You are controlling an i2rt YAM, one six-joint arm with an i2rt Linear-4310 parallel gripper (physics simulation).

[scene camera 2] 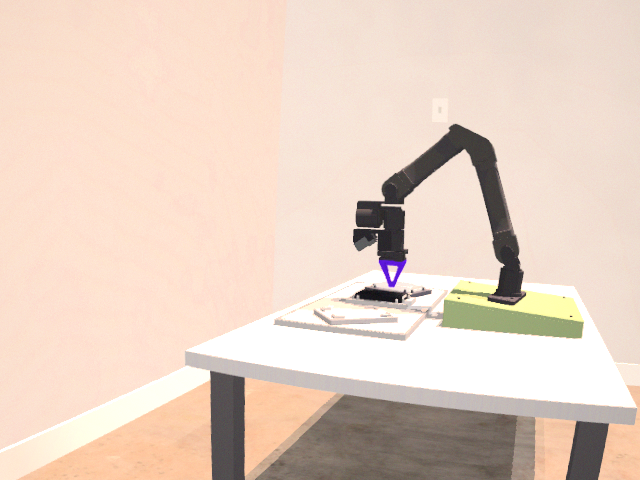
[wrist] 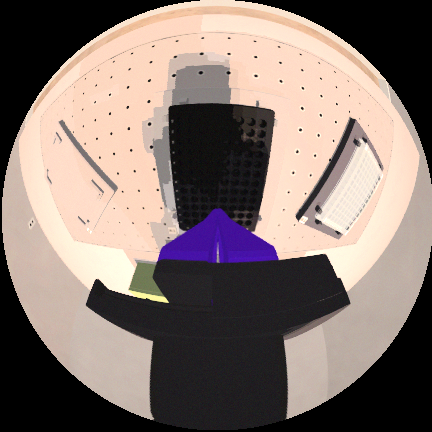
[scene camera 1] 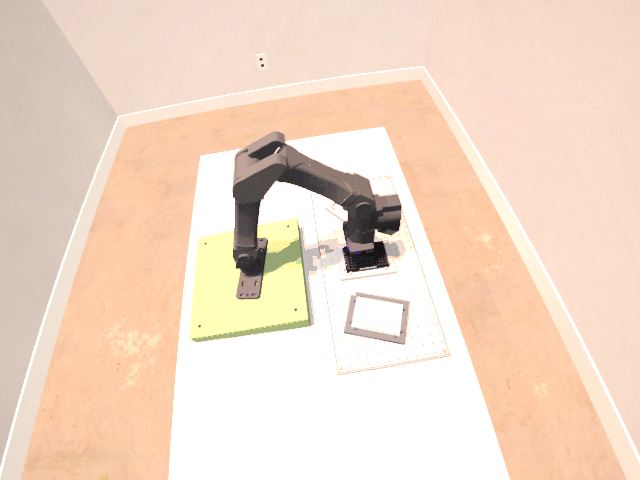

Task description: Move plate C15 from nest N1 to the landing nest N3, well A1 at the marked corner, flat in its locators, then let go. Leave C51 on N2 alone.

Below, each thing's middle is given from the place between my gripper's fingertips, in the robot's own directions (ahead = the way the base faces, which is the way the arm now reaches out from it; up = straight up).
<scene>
The black well rack (scene camera 1: 377, 259) lies 30 mm below my hand and 30 mm ahead of it. Round my hand: grey-framed white tray (scene camera 1: 369, 314): 180 mm to the right, 50 mm ahead, 30 mm below.
</scene>
